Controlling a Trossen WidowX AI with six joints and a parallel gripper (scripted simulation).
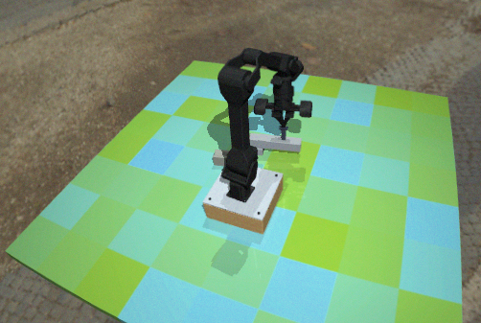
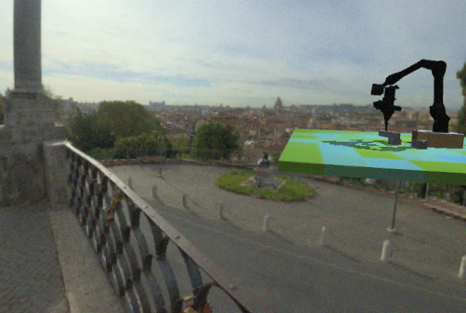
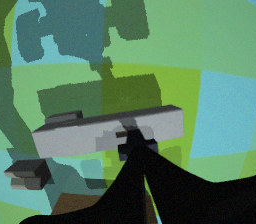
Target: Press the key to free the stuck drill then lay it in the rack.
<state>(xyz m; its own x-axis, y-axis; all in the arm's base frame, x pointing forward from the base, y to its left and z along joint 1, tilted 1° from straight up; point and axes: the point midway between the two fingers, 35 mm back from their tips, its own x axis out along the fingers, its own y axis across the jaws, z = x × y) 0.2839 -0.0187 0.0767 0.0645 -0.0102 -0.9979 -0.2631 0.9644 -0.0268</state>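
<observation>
My gripper tip is now 30 mm above the dark key. Round my gripper tip: rack: 130 mm behind, 180 mm to the left, 100 mm below; grey holder block: 10 mm behind, 30 mm to the left, 80 mm below; drill: 20 mm behind, 50 mm to the left, 70 mm below.
</observation>
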